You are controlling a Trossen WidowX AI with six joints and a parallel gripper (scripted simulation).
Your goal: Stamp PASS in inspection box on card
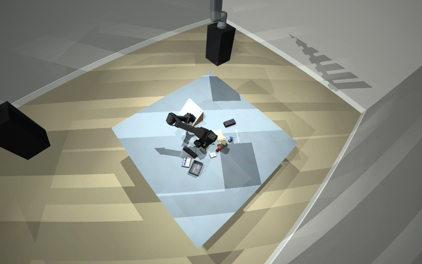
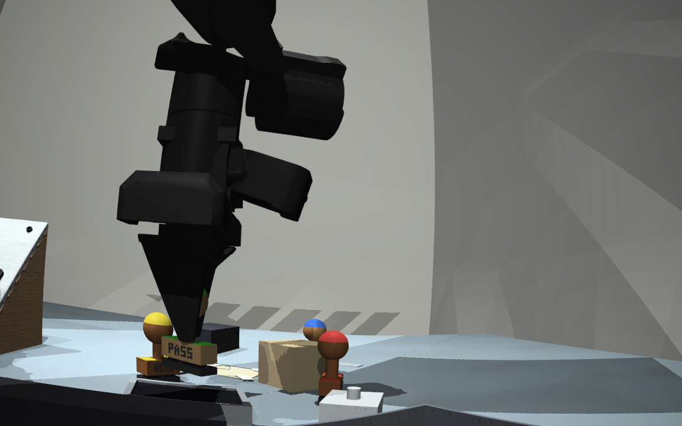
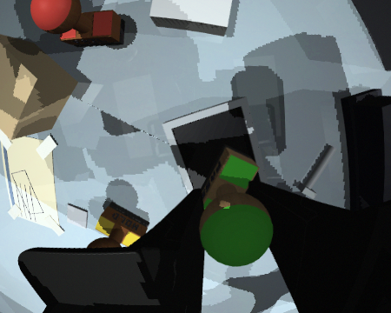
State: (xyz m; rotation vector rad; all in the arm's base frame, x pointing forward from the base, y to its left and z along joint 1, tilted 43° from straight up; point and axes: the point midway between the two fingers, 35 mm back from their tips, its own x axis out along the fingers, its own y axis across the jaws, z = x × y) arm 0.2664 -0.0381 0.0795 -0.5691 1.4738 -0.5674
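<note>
Right now my gripper tip is 5 cm above the dark ink pad. The rest, counted from my gripper tip: grey block (12 cm ahead, 4 cm below); yellow stamp (5 cm behind, 9 cm to the left, 4 cm below); green-edged stamp (right at my gripper tip).
</note>
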